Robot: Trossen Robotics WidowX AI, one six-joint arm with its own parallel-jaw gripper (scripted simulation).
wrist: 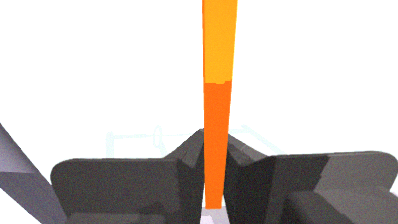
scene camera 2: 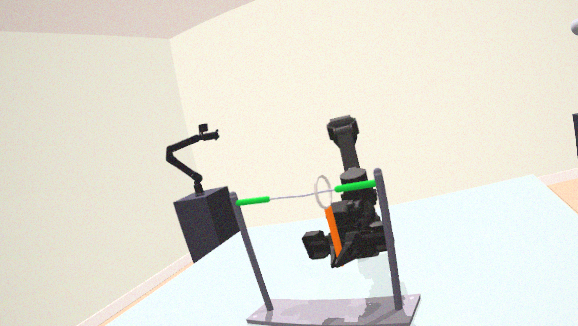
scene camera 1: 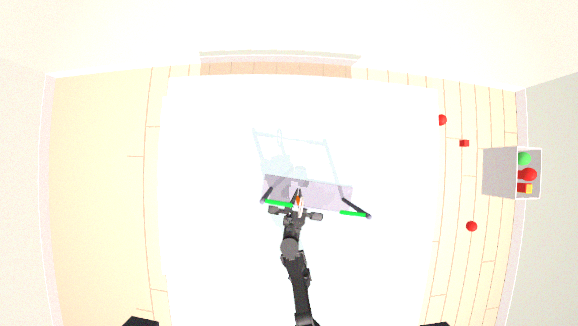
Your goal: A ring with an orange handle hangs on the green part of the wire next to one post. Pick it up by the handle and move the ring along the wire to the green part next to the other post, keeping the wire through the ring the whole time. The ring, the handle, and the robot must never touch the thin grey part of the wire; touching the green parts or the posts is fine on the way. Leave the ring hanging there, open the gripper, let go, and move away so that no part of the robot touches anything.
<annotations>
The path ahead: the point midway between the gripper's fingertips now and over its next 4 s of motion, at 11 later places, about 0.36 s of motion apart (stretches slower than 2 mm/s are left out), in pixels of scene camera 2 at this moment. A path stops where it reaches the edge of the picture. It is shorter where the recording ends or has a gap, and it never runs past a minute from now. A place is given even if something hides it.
My gripper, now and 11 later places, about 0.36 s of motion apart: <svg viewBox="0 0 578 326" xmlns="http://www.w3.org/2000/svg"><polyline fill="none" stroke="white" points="333,266 338,266 343,265 348,265 352,265 355,270 355,273 358,268 362,261 363,258 363,258 369,245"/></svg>
</annotations>
